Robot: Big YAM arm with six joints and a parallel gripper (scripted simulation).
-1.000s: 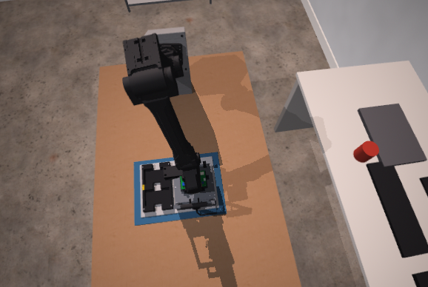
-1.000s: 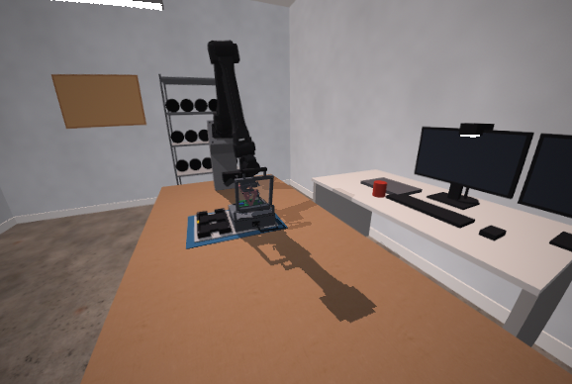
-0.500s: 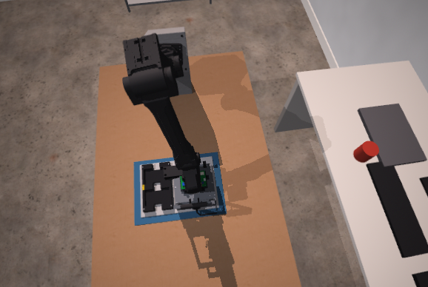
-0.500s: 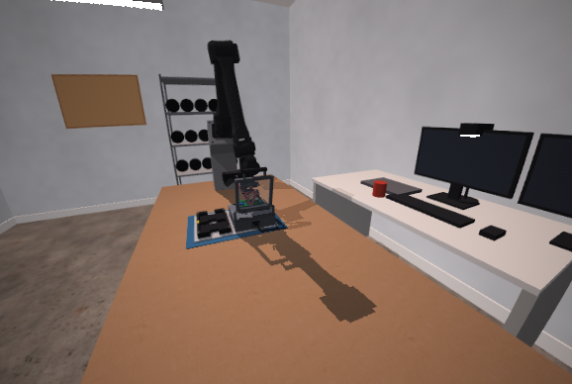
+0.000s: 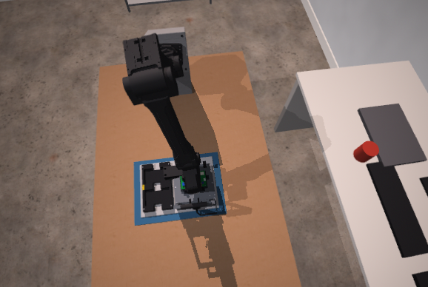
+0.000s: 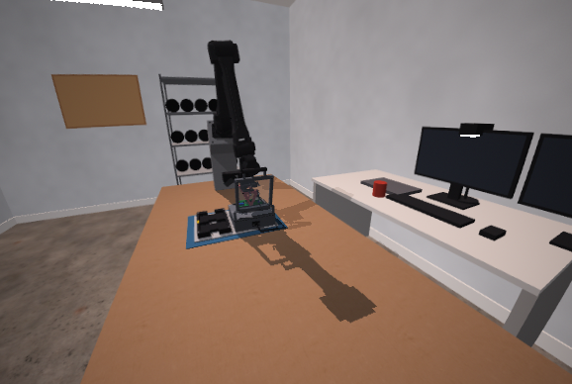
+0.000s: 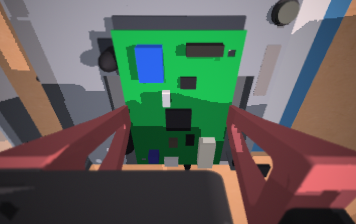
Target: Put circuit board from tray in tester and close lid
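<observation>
My hand is right at the green circuit board. The rest, counted from my hand: clear lid: 120 mm ahead, 20 mm to the left, 90 mm above.
</observation>
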